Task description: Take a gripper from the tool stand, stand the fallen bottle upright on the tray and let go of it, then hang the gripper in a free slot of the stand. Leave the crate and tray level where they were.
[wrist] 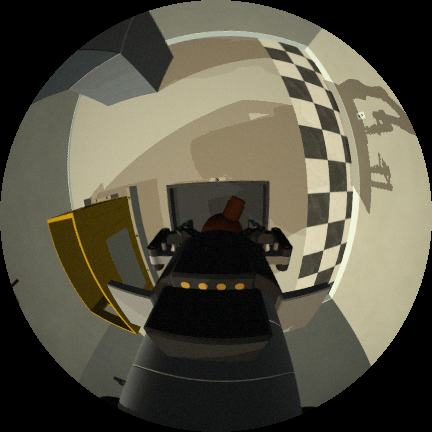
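Frame: origin at the arm's base, x ahead, y left, z up, level; metres.
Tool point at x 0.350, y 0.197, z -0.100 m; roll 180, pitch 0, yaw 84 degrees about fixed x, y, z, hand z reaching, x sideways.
Offsets run from my tool point to a thing's middle. "pt": to the spot under its first point.
My gripper (219, 228), the adaptive one with linked fingers, is open, with a finger on each side of the bottle. The brown bottle @(dx +0.033, dy -0.004, dz -0.209 m) (233, 208) lies on its side in the dark tray @(dx +0.060, dy -0.009, dz -0.238 m) (187, 206). Its neck points away and slightly right; its shoulder shows just beyond the gripper body, which hides the rest of it. I cannot tell whether the fingers touch it. The yellow crate @(dx +0.063, dy -0.291, dz -0.163 m) (92, 242) stands left of the gripper, beside the tray. The tool stand cannot be made out in the wrist view.
A large grey box-like block (117, 77) shows at the upper left. A black and white checkered strip (318, 172) runs down the right side. A narrow grey bar @(pt dx -0.029, dy -0.183, dz -0.234 m) (136, 212) stands between the crate and the tray. Shadows fall across the pale table.
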